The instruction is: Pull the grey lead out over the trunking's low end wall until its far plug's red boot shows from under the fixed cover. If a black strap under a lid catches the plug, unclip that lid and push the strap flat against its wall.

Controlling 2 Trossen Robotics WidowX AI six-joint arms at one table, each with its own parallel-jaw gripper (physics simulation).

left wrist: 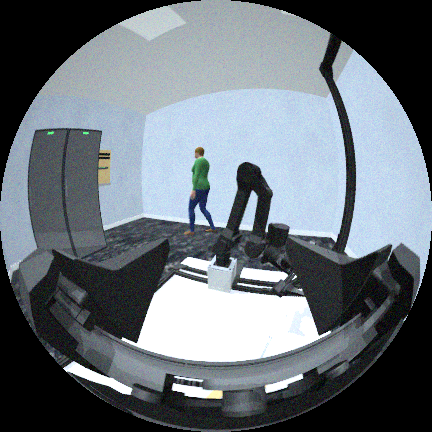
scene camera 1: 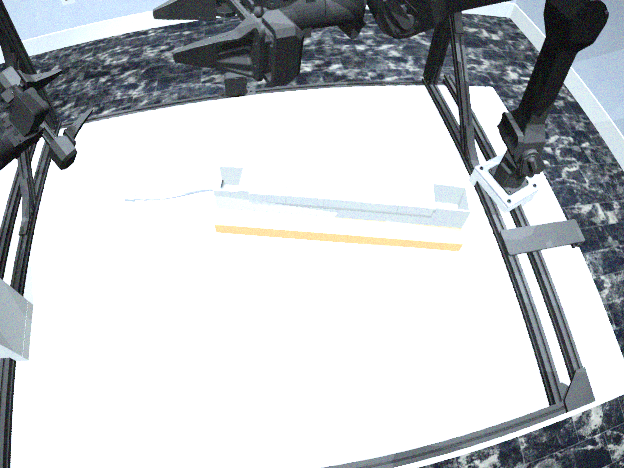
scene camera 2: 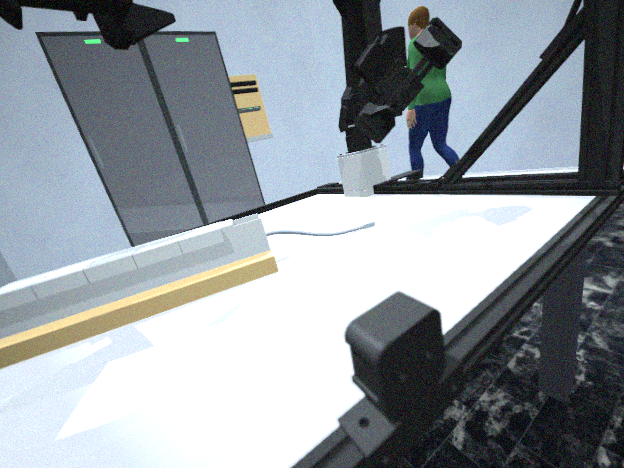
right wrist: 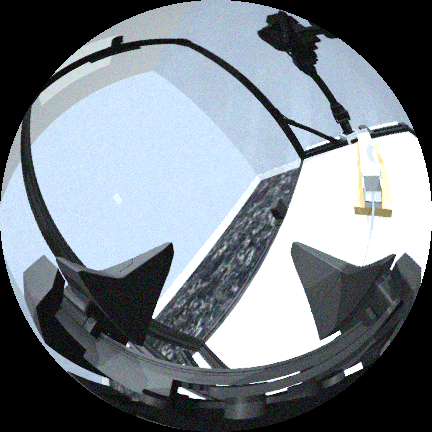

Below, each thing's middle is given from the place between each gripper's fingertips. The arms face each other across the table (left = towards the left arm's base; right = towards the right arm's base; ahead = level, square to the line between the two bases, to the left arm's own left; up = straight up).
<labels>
Now: the white trunking (scene camera 2: 41, 326) 250 mm ahead of my right hand, 380 mm to the left of it and 170 mm below it.
My left hand is 21 cm to the right of the white trunking and 36 cm above it.
</labels>
